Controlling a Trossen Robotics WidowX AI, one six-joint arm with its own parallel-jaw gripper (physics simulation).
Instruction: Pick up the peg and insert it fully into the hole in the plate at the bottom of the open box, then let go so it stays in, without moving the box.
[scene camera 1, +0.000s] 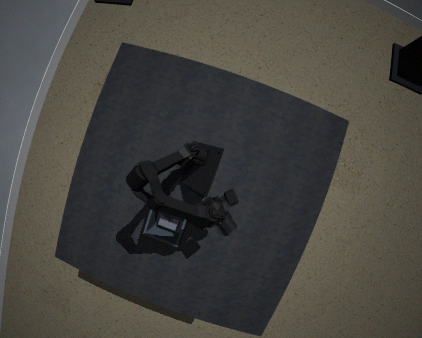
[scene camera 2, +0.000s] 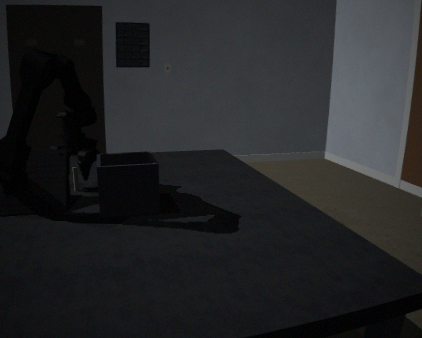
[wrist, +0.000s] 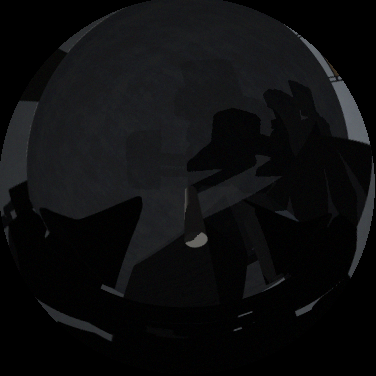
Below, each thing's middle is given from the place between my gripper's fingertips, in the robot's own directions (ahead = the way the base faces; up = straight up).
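The peg (wrist: 195, 235) is right at my hand. I also see the open box (scene camera 2: 128, 183), which is 18 cm to the right of my hand, 14 cm ahead of it and 3 cm above it.
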